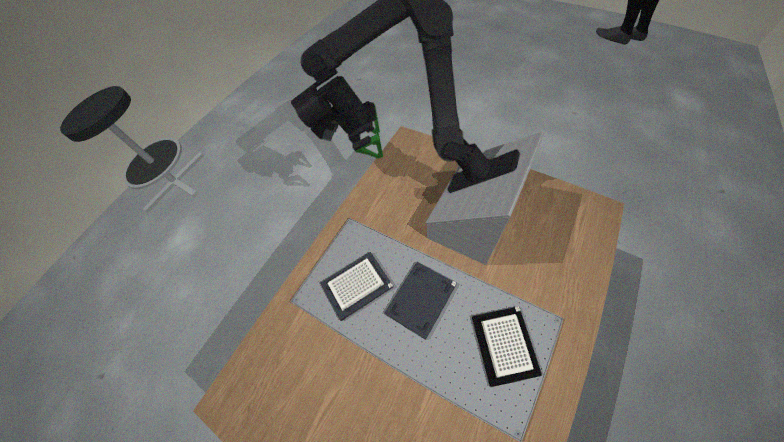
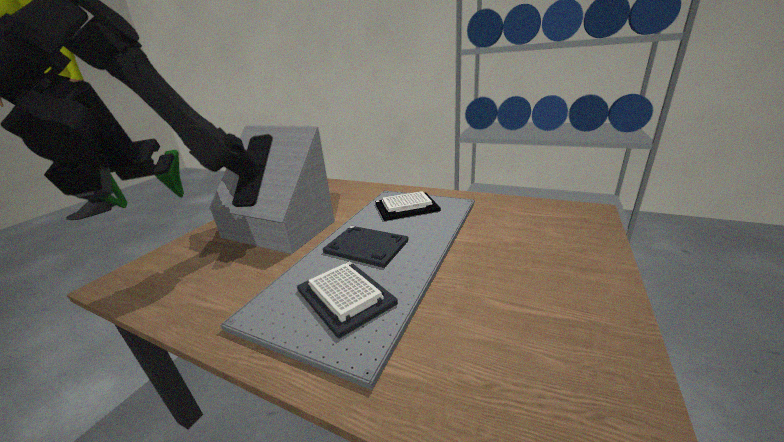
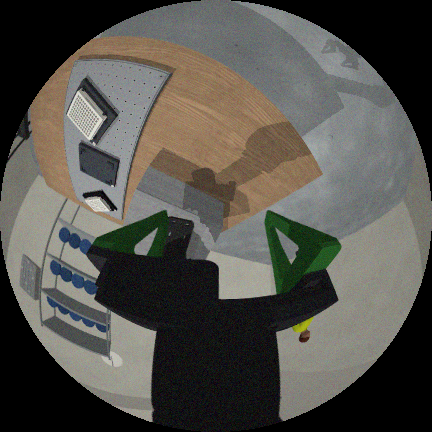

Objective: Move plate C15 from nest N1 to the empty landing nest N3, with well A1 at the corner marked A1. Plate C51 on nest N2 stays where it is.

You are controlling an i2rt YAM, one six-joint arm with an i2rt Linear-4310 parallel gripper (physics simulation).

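A white well plate [image 1: 355, 284] [image 2: 344, 291] [image 3: 85, 114] sits on a dark nest at one end of the board. Another white well plate [image 1: 507, 344] [image 2: 407, 201] [image 3: 98, 203] sits on a black-framed nest at the other end. I cannot read labels to tell C15 from C51. Between them lies the empty dark nest N3 [image 1: 421, 300] [image 2: 365, 245] [image 3: 99, 163], with a small white mark [image 1: 454, 283] at one corner. My gripper [image 1: 378, 138] [image 2: 153, 200] [image 3: 216, 215] has green fingers wide apart and empty, raised in the air near a table corner, well away from the plates.
The nests stand on a grey perforated board [image 1: 450, 359] [image 2: 285, 329] [image 3: 142, 85] on the wooden table [image 1: 307, 373] [image 2: 521, 307]. The arm is mounted on a grey wedge block [image 1: 466, 230] [image 2: 312, 197] beside the board. A stool [image 1: 96, 113] and a shelf rack [image 2: 555, 137] stand off the table.
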